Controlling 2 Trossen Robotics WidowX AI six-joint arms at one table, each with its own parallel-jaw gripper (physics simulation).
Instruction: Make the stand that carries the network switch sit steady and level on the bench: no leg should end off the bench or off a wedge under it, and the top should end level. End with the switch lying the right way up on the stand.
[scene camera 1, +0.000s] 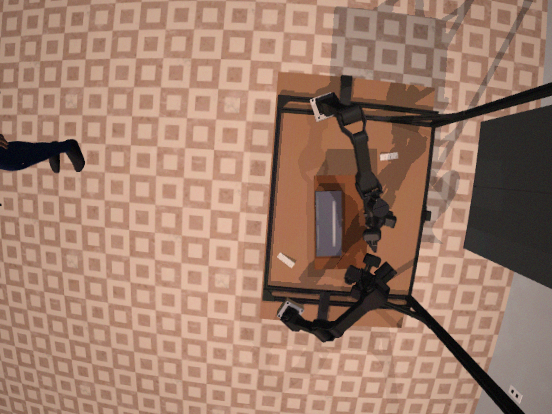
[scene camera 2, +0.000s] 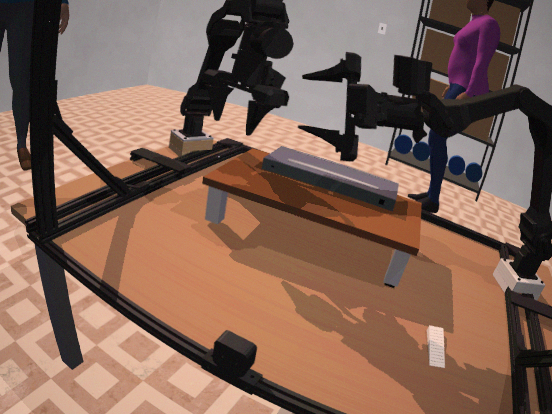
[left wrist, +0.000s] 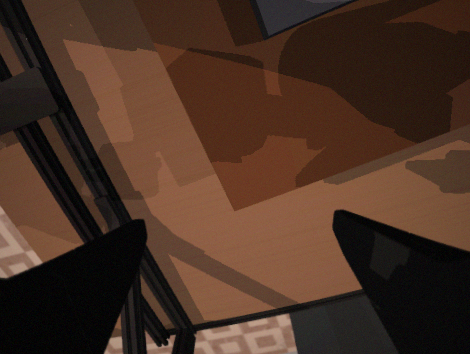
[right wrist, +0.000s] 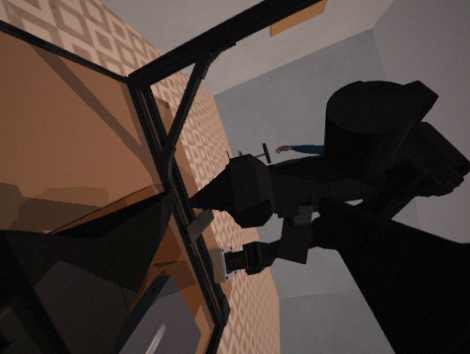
My left gripper (scene camera 2: 231, 127) is open, with nothing in its grasp. Also in view: a wooden stand (scene camera 2: 399, 229). My right gripper (scene camera 2: 300, 101) is open and holds nothing. A grey network switch (scene camera 2: 336, 177) sits on the wooden stand.
